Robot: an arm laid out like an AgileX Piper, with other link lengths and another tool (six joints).
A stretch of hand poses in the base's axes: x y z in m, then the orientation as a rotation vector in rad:
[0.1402 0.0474 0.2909 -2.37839 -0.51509 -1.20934]
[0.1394 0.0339 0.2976 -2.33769 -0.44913 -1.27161]
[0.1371 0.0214 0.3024 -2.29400 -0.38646 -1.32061]
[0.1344 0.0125 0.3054 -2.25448 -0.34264 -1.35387]
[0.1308 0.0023 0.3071 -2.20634 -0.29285 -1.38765]
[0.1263 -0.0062 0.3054 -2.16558 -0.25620 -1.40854]
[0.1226 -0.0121 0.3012 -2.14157 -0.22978 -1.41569]
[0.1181 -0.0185 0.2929 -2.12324 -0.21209 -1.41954]
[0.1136 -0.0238 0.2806 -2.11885 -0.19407 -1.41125]
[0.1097 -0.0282 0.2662 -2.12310 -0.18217 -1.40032]
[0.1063 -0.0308 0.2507 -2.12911 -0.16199 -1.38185]
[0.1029 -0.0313 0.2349 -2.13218 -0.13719 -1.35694]
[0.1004 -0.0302 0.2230 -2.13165 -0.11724 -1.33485]
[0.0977 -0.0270 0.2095 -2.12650 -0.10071 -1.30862]
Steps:
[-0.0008 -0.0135 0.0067 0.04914 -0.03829 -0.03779]
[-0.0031 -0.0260 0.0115 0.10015 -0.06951 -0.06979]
[-0.0058 -0.0349 0.0145 0.14225 -0.09301 -0.08891]
[-0.0094 -0.0451 0.0162 0.19274 -0.11830 -0.10904]
[-0.0139 -0.0536 0.0145 0.23466 -0.13580 -0.12107]
[-0.0176 -0.0595 0.0103 0.26252 -0.14189 -0.12970]
[-0.0221 -0.0659 0.0020 0.28318 -0.14590 -0.13440]
[-0.0266 -0.0712 -0.0103 0.29618 -0.13805 -0.14098]
[-0.0305 -0.0756 -0.0247 0.30051 -0.12732 -0.14644]
[-0.0339 -0.0782 -0.0402 0.30862 -0.10943 -0.15534]
[-0.0373 -0.0787 -0.0560 0.32245 -0.08678 -0.16399]
[-0.0398 -0.0776 -0.0679 0.33637 -0.06769 -0.16924]
[-0.0425 -0.0744 -0.0814 0.35374 -0.04708 -0.16925]

